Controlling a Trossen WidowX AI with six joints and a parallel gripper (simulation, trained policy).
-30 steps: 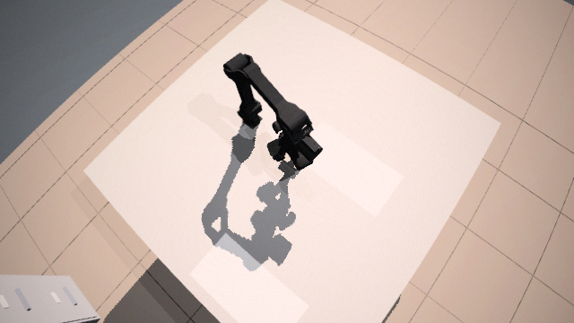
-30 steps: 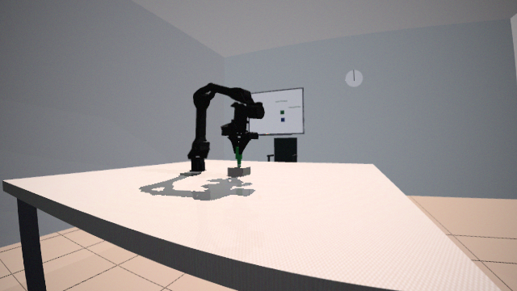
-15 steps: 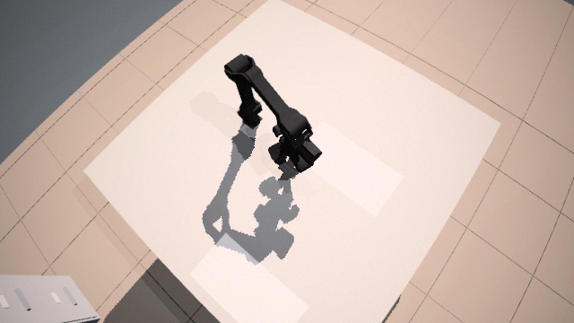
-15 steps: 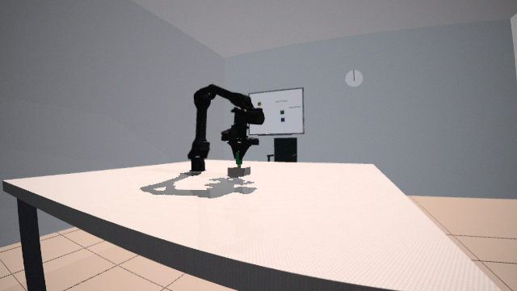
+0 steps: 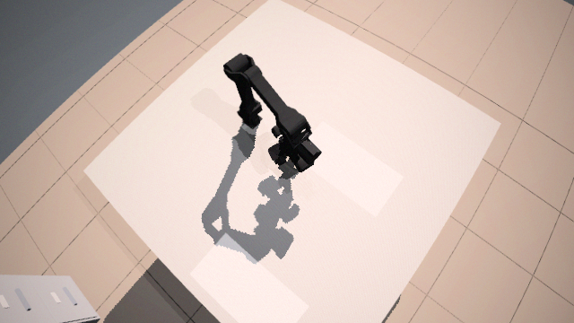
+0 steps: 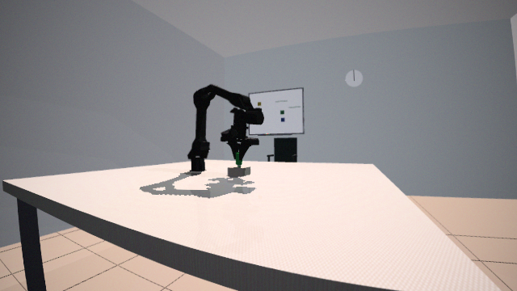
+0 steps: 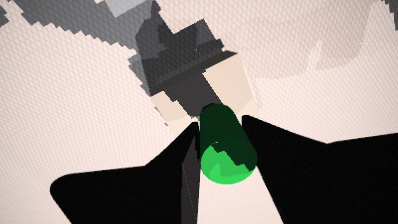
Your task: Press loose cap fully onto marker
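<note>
My gripper tip is now 1 cm to the right of the green cap and 1 cm below it. Round my gripper tip: holder block 5 cm below, 1 cm to the left.
</note>
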